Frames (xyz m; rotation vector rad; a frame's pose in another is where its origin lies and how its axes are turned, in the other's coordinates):
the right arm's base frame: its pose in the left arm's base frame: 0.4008 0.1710 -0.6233 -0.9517 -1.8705 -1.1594
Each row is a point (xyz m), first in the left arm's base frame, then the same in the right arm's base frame.
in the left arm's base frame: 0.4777 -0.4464 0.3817
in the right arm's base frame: 0.7005 0.2565 -0.9168
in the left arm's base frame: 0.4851 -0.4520 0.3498
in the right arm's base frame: 0.6685 0.2488 -0.9129
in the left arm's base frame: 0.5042 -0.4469 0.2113
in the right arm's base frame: 0.5414 0.2135 -0.8662
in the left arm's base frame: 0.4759 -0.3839 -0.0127
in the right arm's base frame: 0.3747 0.1227 -0.7286
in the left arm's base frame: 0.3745 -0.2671 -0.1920
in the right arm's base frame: 0.2917 0.0033 -0.5418
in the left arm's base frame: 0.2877 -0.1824 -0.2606
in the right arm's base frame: 0.2905 -0.0711 -0.4240
